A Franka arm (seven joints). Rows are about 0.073 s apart.
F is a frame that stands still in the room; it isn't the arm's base.
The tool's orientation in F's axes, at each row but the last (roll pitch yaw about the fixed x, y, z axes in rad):
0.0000 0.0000 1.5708
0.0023 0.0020 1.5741
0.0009 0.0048 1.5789
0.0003 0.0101 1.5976
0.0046 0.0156 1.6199
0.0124 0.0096 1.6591
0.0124 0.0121 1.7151
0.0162 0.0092 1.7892
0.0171 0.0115 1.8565
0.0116 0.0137 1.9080
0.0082 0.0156 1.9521
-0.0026 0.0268 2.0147
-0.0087 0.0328 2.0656
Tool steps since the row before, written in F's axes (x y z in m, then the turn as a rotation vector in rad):
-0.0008 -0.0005 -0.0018 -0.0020 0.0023 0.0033
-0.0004 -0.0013 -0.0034 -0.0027 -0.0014 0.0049
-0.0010 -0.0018 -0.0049 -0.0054 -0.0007 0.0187
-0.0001 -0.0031 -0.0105 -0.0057 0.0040 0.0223
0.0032 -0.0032 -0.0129 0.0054 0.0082 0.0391
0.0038 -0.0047 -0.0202 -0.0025 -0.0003 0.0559
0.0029 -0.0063 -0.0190 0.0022 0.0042 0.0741
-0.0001 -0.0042 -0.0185 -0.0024 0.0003 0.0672
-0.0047 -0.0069 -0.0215 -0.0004 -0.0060 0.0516
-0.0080 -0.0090 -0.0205 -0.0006 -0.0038 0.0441
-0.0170 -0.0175 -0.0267 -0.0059 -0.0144 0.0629
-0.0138 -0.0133 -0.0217 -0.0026 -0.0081 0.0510
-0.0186 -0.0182 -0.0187 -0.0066 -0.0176 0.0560
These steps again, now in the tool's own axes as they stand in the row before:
-0.0005 0.0008 -0.0018 0.0023 0.0020 0.0033
-0.0013 0.0004 -0.0034 -0.0014 0.0027 0.0049
-0.0018 0.0010 -0.0049 -0.0007 0.0054 0.0187
-0.0030 0.0002 -0.0105 0.0039 0.0056 0.0223
-0.0032 -0.0031 -0.0129 0.0073 -0.0056 0.0392
-0.0048 -0.0036 -0.0202 -0.0006 0.0032 0.0559
-0.0064 -0.0022 -0.0191 0.0029 -0.0019 0.0742
-0.0039 0.0007 -0.0186 0.0002 0.0034 0.0672
-0.0050 0.0061 -0.0217 -0.0062 0.0030 0.0515
-0.0056 0.0103 -0.0207 -0.0040 0.0023 0.0440
-0.0095 0.0221 -0.0270 -0.0122 0.0113 0.0626
-0.0055 0.0182 -0.0218 -0.0076 0.0057 0.0508
-0.0066 0.0252 -0.0187 -0.0142 0.0137 0.0557

